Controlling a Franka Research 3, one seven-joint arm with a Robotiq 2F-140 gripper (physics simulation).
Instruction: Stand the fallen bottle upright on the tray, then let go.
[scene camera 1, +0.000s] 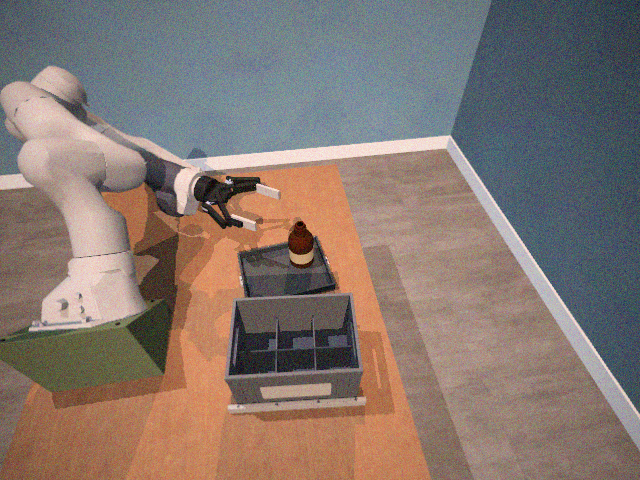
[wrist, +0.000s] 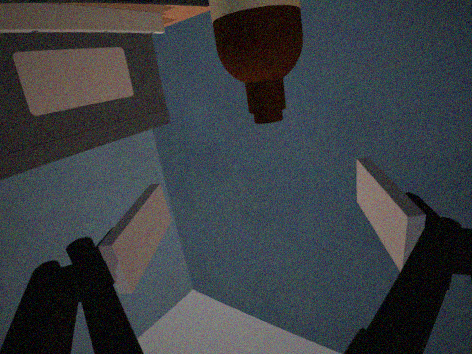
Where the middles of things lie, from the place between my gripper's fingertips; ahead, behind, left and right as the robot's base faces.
Now: the brown bottle (scene camera 1: 300, 241) 11 cm below my hand, 8 cm ahead of it and 3 cm to the right of it.
